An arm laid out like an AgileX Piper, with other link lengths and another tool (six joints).
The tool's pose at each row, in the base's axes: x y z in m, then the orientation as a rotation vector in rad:
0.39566 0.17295 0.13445 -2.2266 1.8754 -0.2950
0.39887 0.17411 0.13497 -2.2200 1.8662 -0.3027
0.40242 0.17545 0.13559 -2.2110 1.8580 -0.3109
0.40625 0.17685 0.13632 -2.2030 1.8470 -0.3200
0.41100 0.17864 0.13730 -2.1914 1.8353 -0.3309
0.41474 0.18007 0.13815 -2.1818 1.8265 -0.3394
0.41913 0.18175 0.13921 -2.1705 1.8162 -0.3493
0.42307 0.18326 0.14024 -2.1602 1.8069 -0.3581
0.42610 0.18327 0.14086 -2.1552 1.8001 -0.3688
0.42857 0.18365 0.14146 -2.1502 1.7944 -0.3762
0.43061 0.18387 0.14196 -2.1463 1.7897 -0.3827
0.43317 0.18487 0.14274 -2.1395 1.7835 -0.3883
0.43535 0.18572 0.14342 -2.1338 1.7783 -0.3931
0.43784 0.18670 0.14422 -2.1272 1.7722 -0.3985
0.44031 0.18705 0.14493 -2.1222 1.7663 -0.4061
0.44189 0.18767 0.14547 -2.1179 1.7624 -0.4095
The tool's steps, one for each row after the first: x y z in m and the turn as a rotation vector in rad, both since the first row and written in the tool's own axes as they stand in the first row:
-0.00060 -0.00337 0.00047 0.0116 -0.0023 -0.0015
-0.00131 -0.00712 0.00095 0.0243 -0.0047 -0.0014
-0.00204 -0.01117 0.00140 0.0382 -0.0074 -0.0031
-0.00299 -0.01622 0.00190 0.0554 -0.0106 -0.0036
-0.00376 -0.02023 0.00222 0.0689 -0.0132 -0.0035
-0.00467 -0.02496 0.00253 0.0848 -0.0162 -0.0034
-0.00548 -0.02922 0.00274 0.0991 -0.0189 -0.0032
-0.00497 -0.03225 0.00302 0.1095 -0.0173 -0.0048
-0.00492 -0.03482 0.00317 0.1182 -0.0173 -0.0056
-0.00479 -0.03692 0.00329 0.1254 -0.0168 -0.0063
-0.00533 -0.03973 0.00332 0.1348 -0.0187 -0.0063
-0.00580 -0.04212 0.00332 0.1428 -0.0201 -0.0062
-0.00633 -0.04486 0.00331 0.1520 -0.0219 -0.0062
-0.00625 -0.04745 0.00336 0.1608 -0.0217 -0.0071
-0.00659 -0.04920 0.00332 0.1667 -0.0229 -0.0071

